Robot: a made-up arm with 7 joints.
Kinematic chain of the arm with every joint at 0, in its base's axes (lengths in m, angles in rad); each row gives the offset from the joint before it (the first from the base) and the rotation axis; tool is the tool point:
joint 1: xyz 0 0 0.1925 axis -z
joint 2: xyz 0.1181 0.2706 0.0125 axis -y
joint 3: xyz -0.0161 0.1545 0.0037 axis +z
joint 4: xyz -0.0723 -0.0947 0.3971 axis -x
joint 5: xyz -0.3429 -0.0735 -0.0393 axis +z
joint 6: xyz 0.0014 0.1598 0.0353 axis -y
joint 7: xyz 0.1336 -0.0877 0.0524 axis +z
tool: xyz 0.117 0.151 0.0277
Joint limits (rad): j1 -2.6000..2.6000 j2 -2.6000..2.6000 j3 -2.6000..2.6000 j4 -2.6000..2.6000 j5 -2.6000..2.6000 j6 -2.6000..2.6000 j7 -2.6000..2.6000
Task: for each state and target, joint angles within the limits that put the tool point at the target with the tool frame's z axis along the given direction. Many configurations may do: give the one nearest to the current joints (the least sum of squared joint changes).
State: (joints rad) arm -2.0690 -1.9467 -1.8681 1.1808 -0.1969 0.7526 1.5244
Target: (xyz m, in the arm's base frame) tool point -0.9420 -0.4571 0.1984 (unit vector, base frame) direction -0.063 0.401 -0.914
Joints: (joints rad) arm -2.5206 -1.3774 -1.7827 1.4306 0.4086 -0.0904 1.8769
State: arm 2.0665 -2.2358 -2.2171 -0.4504 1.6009 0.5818 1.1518
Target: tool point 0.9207 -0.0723 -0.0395 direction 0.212 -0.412 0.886
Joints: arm 1.4932 -2.3447 -2.3086 -1.1724 2.2571 0.8951 1.8058
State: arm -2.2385 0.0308 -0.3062 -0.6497 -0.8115 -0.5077 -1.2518
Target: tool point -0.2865 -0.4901 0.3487 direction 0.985 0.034 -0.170
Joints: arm -2.0180 -0.2573 -0.4087 -0.9335 -1.5102 -0.9066 -1.4366
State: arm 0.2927 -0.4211 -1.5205 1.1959 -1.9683 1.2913 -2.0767
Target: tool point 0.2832 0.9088 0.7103 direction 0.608 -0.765 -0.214
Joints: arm 0.0474 -0.0597 -1.6459 0.9828 -2.4745 1.0563 -2.1971
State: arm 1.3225 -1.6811 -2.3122 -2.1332 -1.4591 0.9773 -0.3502
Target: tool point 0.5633 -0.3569 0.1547 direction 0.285 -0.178 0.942
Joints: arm 1.8522 -1.8354 -2.0033 -2.5249 -1.7074 0.7997 -0.0349
